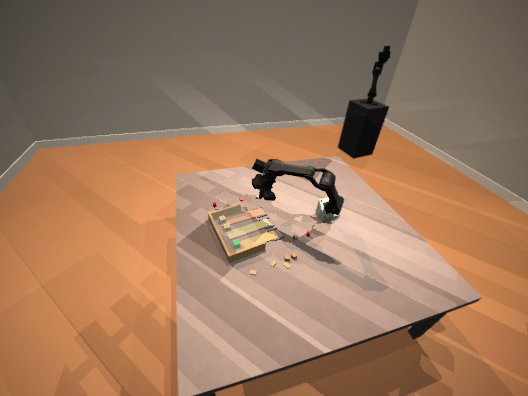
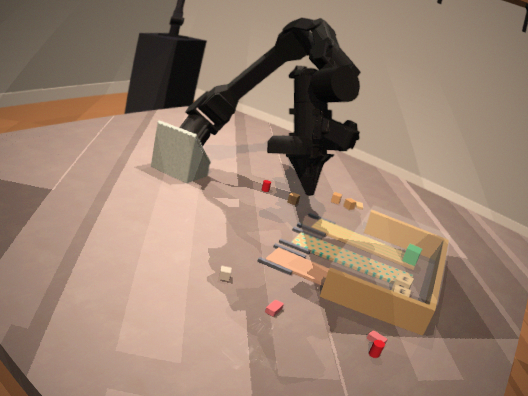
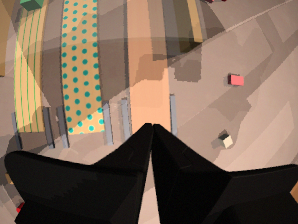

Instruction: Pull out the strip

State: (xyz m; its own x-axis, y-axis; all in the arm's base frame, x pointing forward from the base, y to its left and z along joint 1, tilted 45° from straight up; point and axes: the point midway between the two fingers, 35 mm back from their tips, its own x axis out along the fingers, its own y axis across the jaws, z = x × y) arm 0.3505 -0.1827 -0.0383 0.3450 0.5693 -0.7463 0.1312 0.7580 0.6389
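The cream cube lies 5 cm behind my gripper tip, 15 cm to the right of it and 12 cm below it.
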